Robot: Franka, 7 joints.
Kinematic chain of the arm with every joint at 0, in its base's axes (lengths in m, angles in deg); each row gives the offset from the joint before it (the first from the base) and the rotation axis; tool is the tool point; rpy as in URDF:
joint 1: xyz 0 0 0.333 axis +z
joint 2: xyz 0 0 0 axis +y
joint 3: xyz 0 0 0.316 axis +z
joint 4: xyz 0.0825 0 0 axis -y
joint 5: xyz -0.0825 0 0.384 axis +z
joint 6: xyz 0 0 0 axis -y
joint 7: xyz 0.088 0 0 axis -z
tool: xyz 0 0 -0.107 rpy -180 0 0
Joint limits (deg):
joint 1: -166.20..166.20
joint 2: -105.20..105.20
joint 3: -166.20..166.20
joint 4: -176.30..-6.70
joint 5: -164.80..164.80
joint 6: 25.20..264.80
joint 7: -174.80..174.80
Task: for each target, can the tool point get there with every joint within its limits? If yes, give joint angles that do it. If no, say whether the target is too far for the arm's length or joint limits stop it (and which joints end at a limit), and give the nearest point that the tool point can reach.
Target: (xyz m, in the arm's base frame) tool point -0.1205 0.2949 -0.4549
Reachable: no: joint limits stop it (at a limit: joint 2) | nearest point -0.1185 0.2899 -0.3599 | short by 0.095 m
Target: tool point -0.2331 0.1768 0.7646
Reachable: yes | joints 88.82 -39.62 43.58 -128.49 54.38 243.78 -76.05
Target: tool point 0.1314 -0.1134 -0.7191
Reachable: no: too far | nearest point 0.1652 -0.1426 -0.3568 | short by 0.365 m
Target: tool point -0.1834 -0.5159 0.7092
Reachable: yes | joints -31.91 -15.19 -61.93 -90.37 134.07 181.35 20.69
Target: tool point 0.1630 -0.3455 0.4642
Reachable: yes | joints -20.83 -25.35 -29.82 -133.28 -38.93 76.49 -66.02
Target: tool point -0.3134 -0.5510 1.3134
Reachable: no: too far | nearest point -0.2303 -0.4049 1.0534 | short by 0.310 m
